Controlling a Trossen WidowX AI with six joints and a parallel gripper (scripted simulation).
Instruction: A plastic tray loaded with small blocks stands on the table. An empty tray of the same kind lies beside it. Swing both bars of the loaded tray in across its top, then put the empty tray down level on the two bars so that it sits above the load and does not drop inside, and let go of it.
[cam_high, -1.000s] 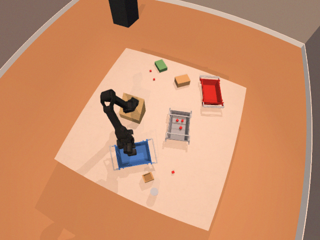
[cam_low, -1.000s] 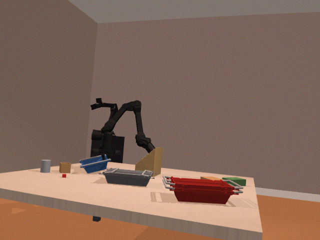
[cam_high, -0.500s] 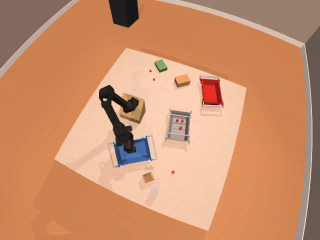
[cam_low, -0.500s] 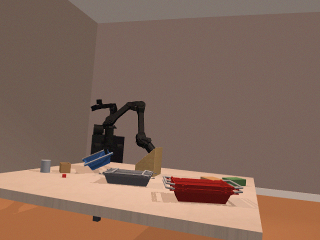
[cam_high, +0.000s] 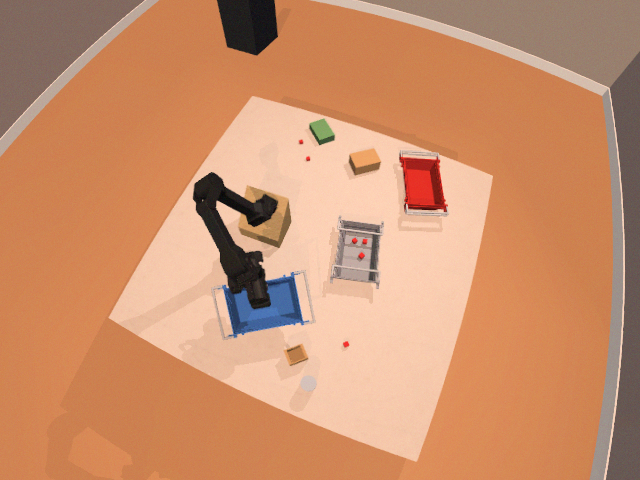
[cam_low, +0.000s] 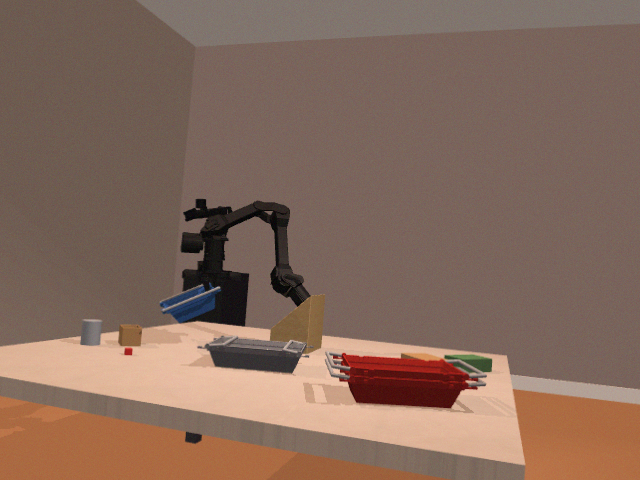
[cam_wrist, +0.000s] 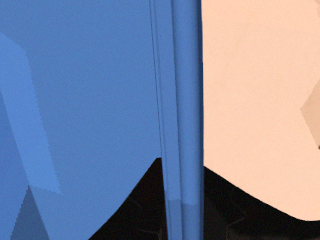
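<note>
The blue tray is 60 mm to the right of my gripper tip and 50 mm ahead of it. From my gripper tip the other things lie so: grey cylinder (300 mm ahead, 200 mm to the right, 100 mm below); brown box (210 mm ahead, 130 mm to the right, 120 mm below); red cube (350 mm ahead, 130 mm below, 10 mm to the right).
</note>
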